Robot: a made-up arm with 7 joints.
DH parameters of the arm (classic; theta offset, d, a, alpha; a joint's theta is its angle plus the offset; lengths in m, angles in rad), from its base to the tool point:
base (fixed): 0 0 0 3.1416
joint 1: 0 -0.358 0 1.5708
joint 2: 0 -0.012 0 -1.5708
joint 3: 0 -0.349 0 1.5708
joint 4: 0 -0.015 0 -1.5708
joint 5: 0 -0.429 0 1.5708
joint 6: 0 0 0 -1.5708
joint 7: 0 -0.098 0 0
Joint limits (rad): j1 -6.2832..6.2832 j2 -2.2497..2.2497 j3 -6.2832..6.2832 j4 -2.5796..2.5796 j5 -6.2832..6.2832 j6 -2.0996..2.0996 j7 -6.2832..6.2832
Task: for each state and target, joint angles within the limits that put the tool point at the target. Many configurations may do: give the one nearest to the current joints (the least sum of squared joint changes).
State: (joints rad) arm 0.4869 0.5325 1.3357 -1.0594 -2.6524 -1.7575 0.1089
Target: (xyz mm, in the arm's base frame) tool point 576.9 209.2 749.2
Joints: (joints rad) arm 0.1734 1.0058 1.5992 -0.9992 -2.7262 -1.5240 0.1089
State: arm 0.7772 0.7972 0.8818 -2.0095 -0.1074 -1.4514 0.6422
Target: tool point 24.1 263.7 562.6
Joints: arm 0.7049 0.7368 0.8191 -2.0816 -0.1231 -1.4437 0.6422
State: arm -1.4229 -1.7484 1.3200 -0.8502 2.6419 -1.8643 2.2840
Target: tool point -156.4 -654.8 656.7
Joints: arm -1.6005 -1.1632 1.4798 -0.6673 2.5996 -1.8465 2.2840
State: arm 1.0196 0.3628 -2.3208 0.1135 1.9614 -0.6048 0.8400
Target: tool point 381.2 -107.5 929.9
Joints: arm 1.2896 0.8175 -2.1080 1.0632 2.1133 -1.0374 0.8400
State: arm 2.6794 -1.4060 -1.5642 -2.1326 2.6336 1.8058 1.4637
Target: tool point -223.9 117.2 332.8
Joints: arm 2.1227 -1.4342 -1.2652 -2.3645 2.7685 1.5706 1.4637
